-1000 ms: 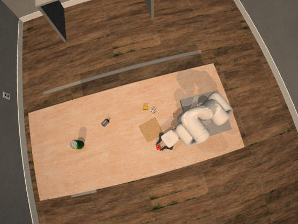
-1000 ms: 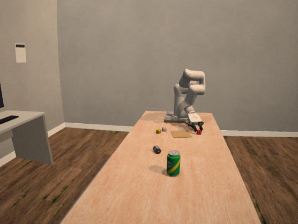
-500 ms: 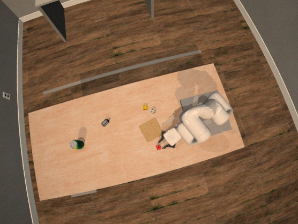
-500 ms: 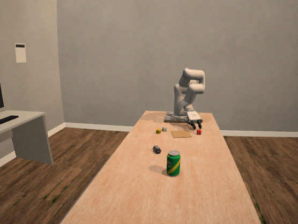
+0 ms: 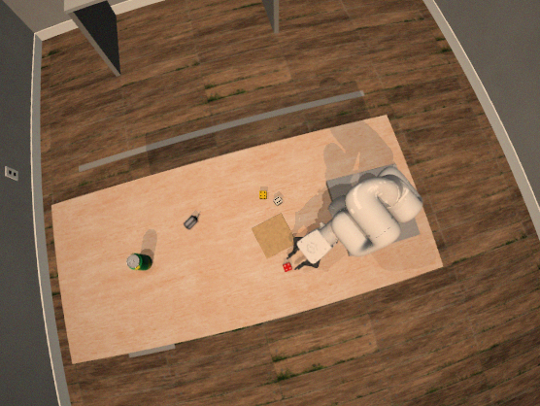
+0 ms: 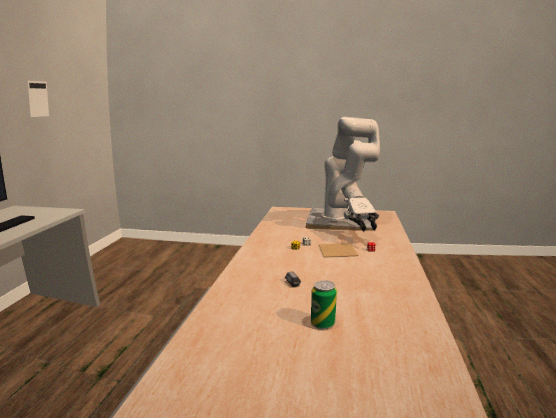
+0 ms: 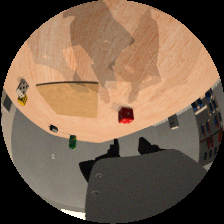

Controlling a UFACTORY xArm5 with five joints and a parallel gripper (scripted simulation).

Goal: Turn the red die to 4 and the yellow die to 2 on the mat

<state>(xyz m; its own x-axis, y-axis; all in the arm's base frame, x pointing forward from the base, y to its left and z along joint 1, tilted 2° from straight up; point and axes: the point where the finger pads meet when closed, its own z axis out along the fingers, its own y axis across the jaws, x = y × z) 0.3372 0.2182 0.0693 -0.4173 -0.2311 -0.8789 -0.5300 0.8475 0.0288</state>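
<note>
Right now the red die is 3 cm ahead of my hand, 2 cm to the left of it and 8 cm below it. From my hand the other things lie so: brown mat (7 cm ahead, 11 cm to the right, 9 cm below); yellow die (10 cm ahead, 29 cm to the right, 8 cm below); white die (4 cm ahead, 26 cm to the right, 8 cm below).
</note>
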